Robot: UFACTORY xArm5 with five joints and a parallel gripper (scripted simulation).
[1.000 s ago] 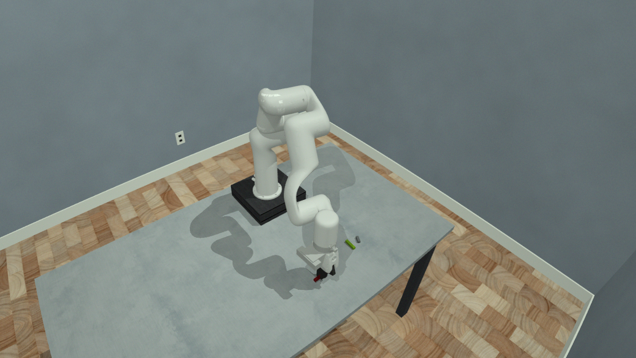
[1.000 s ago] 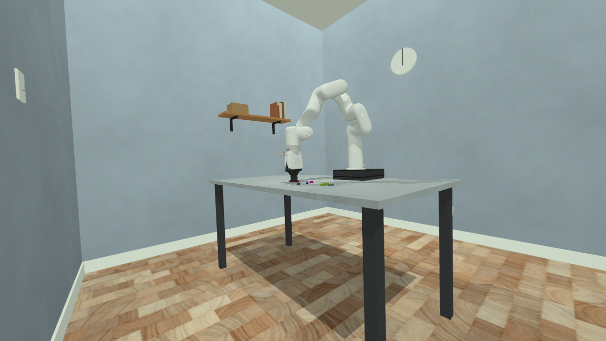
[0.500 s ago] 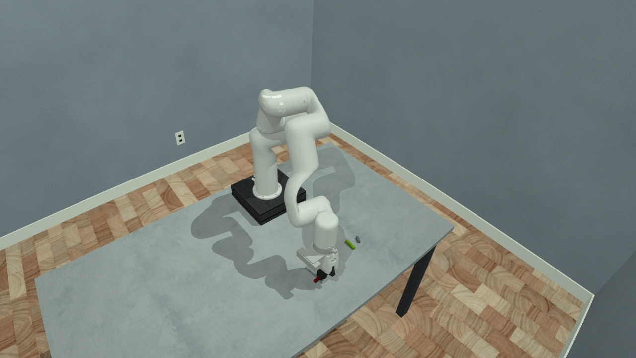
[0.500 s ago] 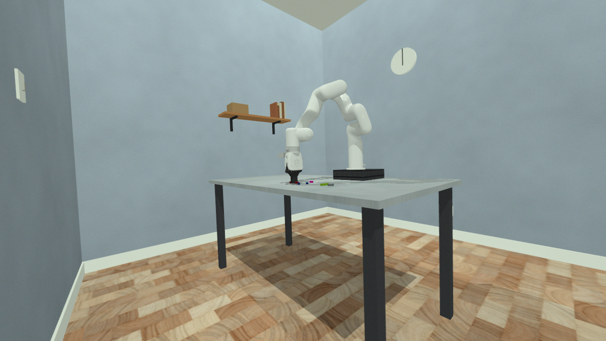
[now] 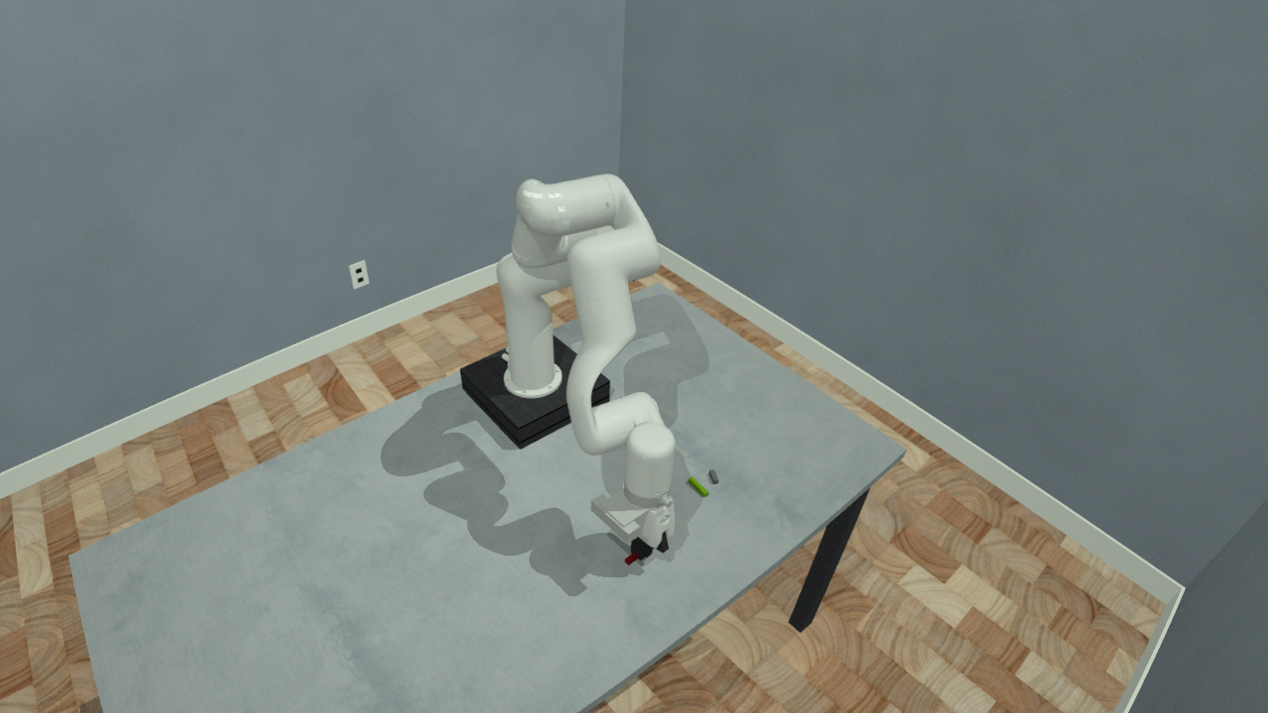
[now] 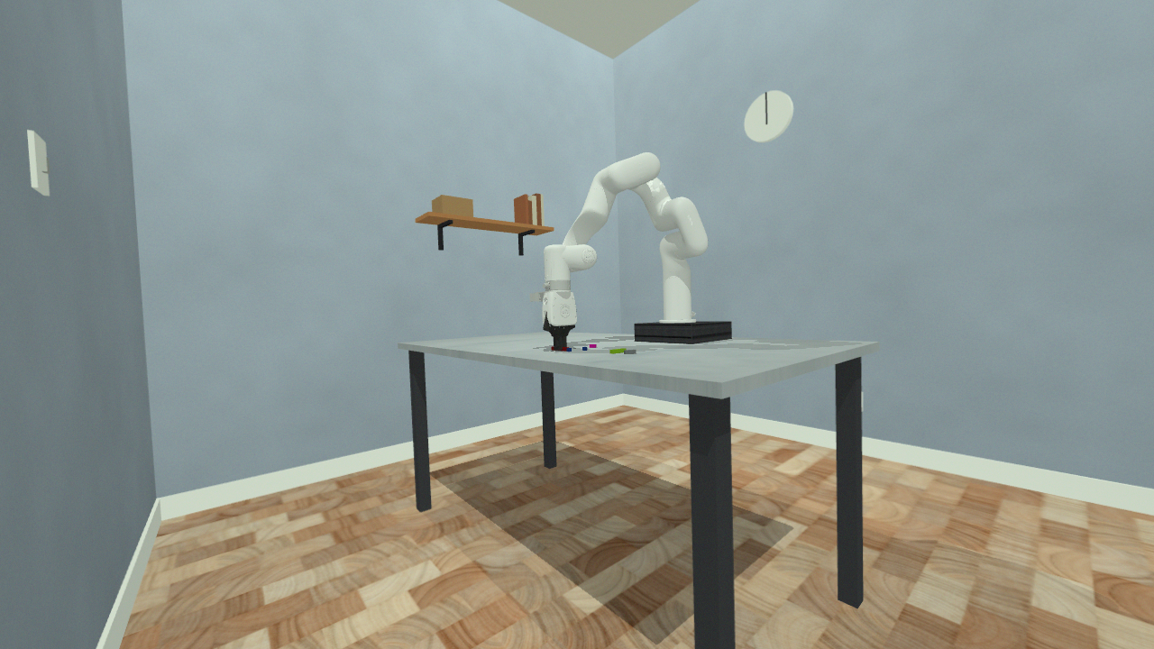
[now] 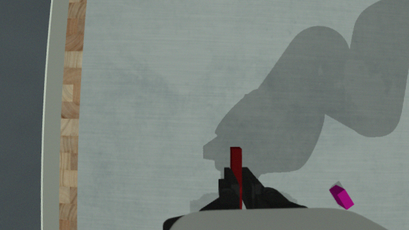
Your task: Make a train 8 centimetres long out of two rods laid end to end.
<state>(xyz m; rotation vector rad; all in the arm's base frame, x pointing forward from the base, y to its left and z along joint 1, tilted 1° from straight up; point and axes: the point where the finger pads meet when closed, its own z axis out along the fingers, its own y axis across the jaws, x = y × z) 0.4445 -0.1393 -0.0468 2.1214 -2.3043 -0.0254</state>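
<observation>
Right now the red rod is 20 mm below my hand. The rest, counted from my hand: lime rod: 20 mm behind, 200 mm to the left, 20 mm below; magenta rod: 110 mm behind, 30 mm to the left, 20 mm below; grey rod: 20 mm behind, 240 mm to the left, 20 mm below.
</observation>
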